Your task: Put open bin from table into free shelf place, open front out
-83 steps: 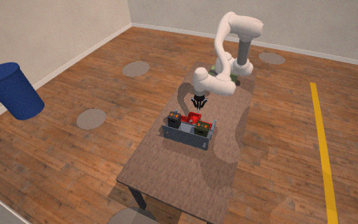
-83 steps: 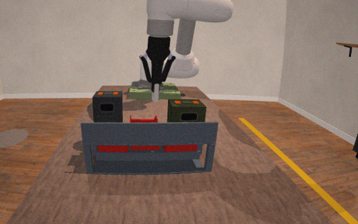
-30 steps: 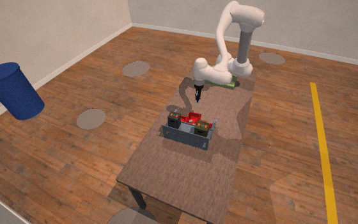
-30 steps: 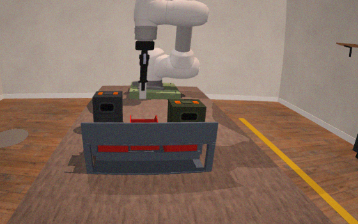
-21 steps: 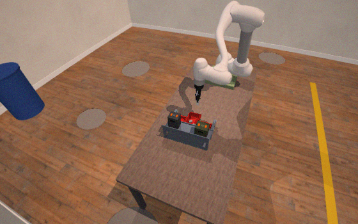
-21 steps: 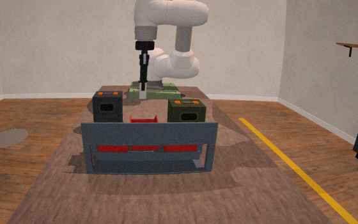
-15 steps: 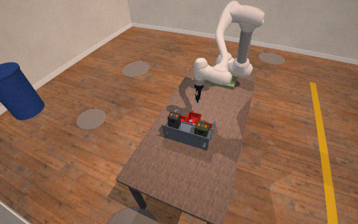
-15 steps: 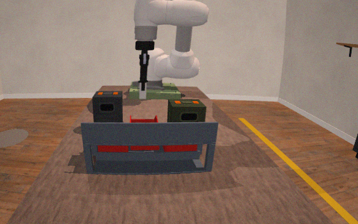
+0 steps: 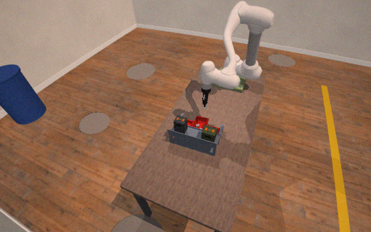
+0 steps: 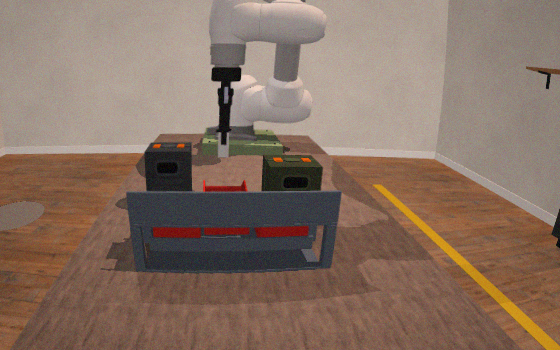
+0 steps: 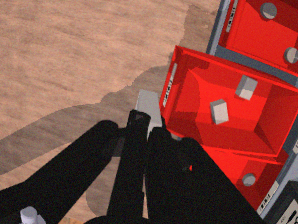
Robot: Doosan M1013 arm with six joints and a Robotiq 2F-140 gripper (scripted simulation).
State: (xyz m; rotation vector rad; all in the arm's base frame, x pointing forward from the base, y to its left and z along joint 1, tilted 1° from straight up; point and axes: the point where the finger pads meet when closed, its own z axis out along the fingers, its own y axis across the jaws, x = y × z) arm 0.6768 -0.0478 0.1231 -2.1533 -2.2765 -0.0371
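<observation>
Right now the shelf floor is 210 mm ahead of my hand, 20 mm to the left of it and 160 mm below it. Round my hand: shelf back board 340 mm ahead, 20 mm to the left, 30 mm below; dark green box 260 mm ahead, 130 mm to the left, 10 mm below; black box 270 mm ahead, 100 mm to the right.
</observation>
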